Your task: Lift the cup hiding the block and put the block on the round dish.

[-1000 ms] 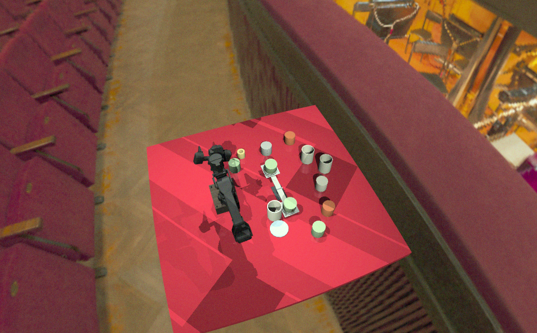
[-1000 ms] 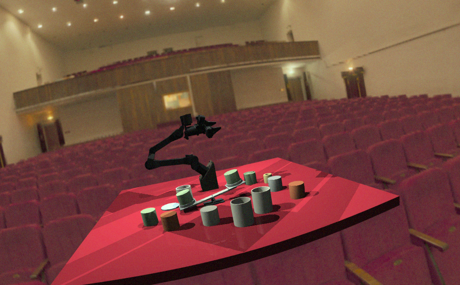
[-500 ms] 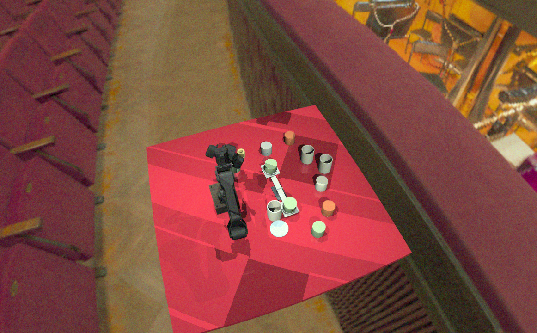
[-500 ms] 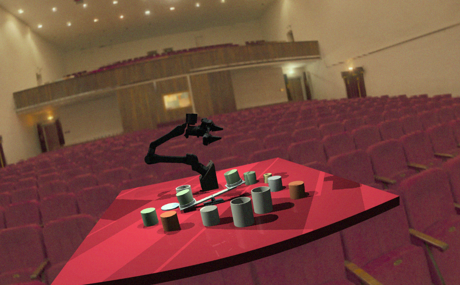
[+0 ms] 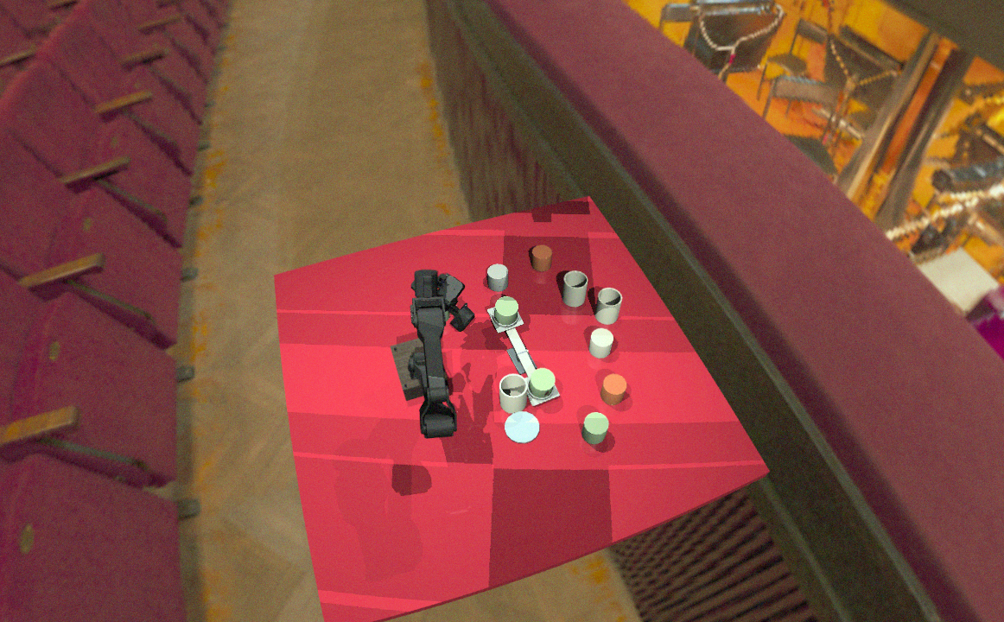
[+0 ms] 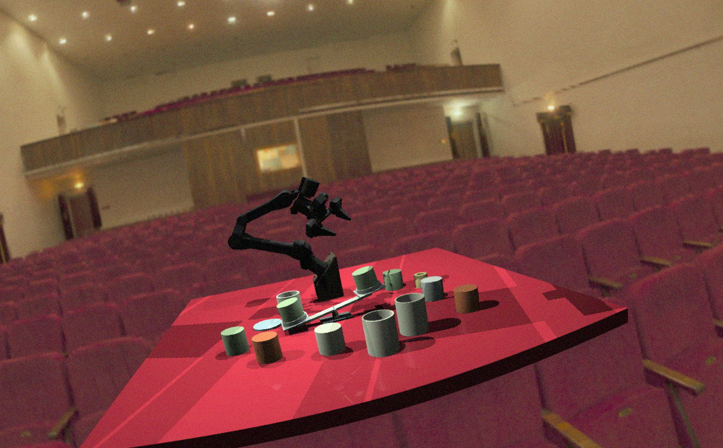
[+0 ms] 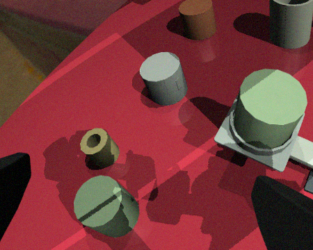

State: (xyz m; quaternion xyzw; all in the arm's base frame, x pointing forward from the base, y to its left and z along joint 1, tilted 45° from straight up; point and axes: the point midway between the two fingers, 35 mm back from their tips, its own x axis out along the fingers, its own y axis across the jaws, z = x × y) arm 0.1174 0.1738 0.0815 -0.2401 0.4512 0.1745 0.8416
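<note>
My gripper tip is 24 cm to the left of the grey block, 23 cm above it and 18 cm short of it. Also, from my gripper tip: pale blue round dish (33 cm to the right, 26 cm below, 8 cm ahead).
</note>
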